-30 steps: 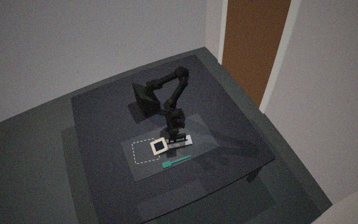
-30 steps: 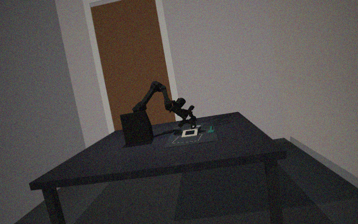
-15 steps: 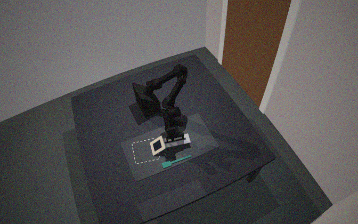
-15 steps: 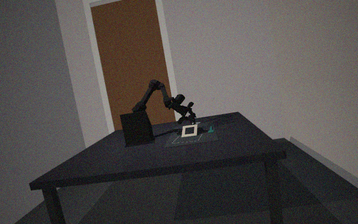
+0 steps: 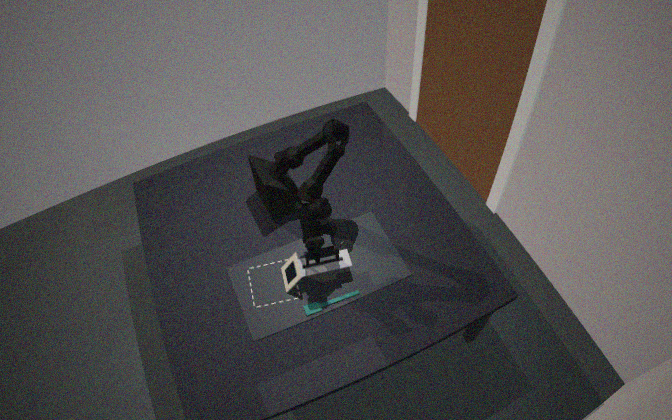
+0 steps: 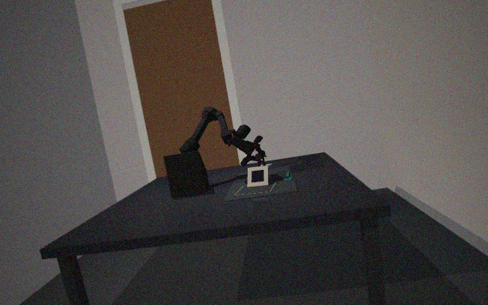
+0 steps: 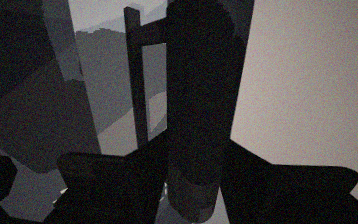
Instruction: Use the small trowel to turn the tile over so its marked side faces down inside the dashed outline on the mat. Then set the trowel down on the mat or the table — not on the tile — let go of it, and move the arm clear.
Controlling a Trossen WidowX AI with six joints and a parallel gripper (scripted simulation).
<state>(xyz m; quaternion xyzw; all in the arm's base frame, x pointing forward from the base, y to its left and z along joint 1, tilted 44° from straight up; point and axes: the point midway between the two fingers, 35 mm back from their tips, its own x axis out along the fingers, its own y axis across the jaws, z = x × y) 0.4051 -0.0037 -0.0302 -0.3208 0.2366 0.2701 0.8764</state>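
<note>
The tan tile lies 90 mm to the right of my gripper tip, 70 mm below it and 50 mm behind it. Also, from my gripper tip: grey mat 130 mm below, 30 mm behind; then teal trowel 110 mm below, 110 mm ahead, 30 mm to the right.
</note>
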